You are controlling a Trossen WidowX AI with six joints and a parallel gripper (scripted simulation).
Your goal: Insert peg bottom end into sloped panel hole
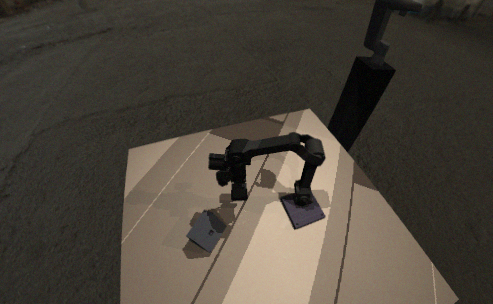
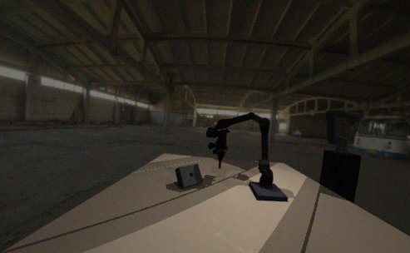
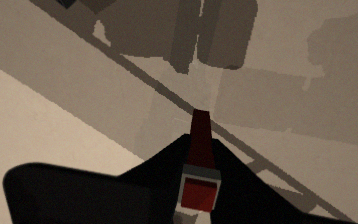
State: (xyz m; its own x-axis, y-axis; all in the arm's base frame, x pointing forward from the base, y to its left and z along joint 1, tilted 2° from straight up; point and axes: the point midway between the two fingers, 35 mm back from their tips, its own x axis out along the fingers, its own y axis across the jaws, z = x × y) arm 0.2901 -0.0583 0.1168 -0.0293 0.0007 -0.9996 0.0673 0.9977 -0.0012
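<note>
The panel is 150 mm ahead of my gripper tip, 150 mm to the left of it and 60 mm below it. From my gripper tip the other things lie so: red square peg: 20 mm above.
</note>
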